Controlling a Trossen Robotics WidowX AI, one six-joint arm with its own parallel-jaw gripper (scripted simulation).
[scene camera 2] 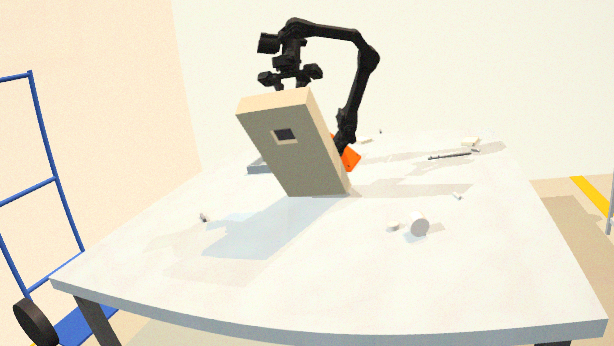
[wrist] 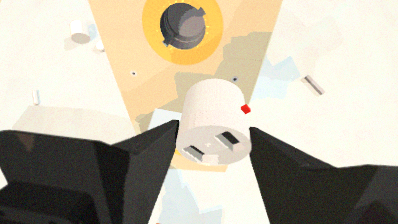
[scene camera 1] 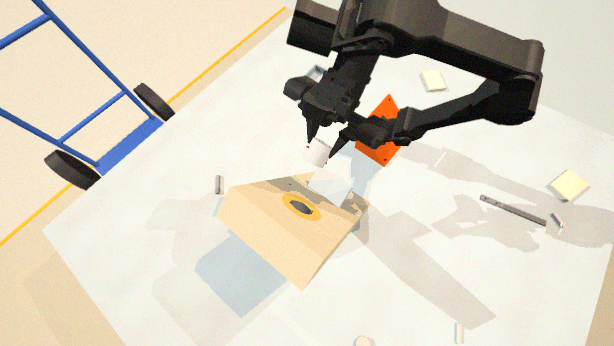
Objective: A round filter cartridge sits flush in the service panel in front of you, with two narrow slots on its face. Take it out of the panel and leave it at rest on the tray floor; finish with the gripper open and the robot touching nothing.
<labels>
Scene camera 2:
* my gripper: 288, 101
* tan service panel: 287, 127
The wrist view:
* my gripper: 213, 129
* white round filter cartridge: 213, 130
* tan service panel: 155, 59
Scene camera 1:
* my gripper: 319, 149
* tan service panel: 294, 228
</labels>
